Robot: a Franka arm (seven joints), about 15 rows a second.
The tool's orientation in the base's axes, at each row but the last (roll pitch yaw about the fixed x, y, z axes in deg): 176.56 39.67 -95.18; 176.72 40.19 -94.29; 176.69 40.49 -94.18; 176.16 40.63 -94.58; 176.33 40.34 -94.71; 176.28 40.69 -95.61; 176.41 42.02 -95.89; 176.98 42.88 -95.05; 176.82 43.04 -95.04
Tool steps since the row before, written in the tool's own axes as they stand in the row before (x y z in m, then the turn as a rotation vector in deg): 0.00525 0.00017 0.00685 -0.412 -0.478 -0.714; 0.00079 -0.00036 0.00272 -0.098 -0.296 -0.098; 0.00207 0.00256 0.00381 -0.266 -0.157 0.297; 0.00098 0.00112 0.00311 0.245 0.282 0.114; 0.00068 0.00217 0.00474 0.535 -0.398 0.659; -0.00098 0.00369 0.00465 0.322 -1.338 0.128; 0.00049 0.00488 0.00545 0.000 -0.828 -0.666; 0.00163 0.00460 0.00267 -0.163 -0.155 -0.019; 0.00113 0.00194 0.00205 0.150 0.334 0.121
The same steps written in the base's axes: -0.00055 0.00037 -0.00861 0.507 -0.166 0.790; 0.00029 0.00114 -0.00260 0.302 0.000 0.125; -0.00271 0.00100 -0.00412 0.168 0.389 -0.060; -0.00122 0.00133 -0.00294 -0.298 -0.101 -0.232; -0.00226 0.00265 -0.00394 0.357 0.005 -0.867; -0.00361 0.00398 -0.00270 1.310 -0.233 -0.373; -0.00487 0.00359 -0.00414 0.821 -0.497 0.455; -0.00468 0.00087 -0.00289 0.165 0.098 0.119; -0.00200 0.00068 -0.00219 -0.342 -0.010 -0.177
